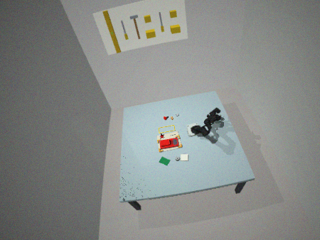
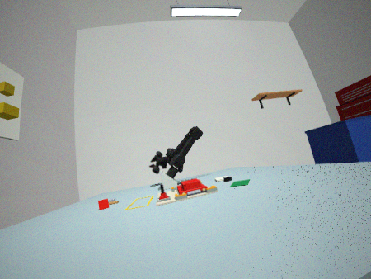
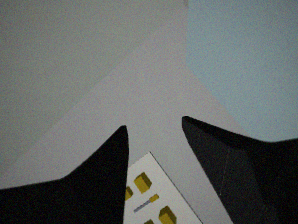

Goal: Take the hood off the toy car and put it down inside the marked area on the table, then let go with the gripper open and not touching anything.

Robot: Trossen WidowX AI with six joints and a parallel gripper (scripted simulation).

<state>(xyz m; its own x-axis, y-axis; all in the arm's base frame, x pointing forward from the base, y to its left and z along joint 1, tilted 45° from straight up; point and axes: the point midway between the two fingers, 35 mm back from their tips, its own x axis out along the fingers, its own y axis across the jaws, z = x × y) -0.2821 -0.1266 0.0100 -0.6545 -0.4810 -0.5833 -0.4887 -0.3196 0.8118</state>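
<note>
Now: the red hood 64 cm ahead of my gripper tip, 15 cm to the left of it and 14 cm below it. Also, from my gripper tip: white tile: 50 cm ahead, 37 cm to the left, 18 cm below; then green tile: 70 cm ahead, 35 cm to the left, 18 cm below.
</note>
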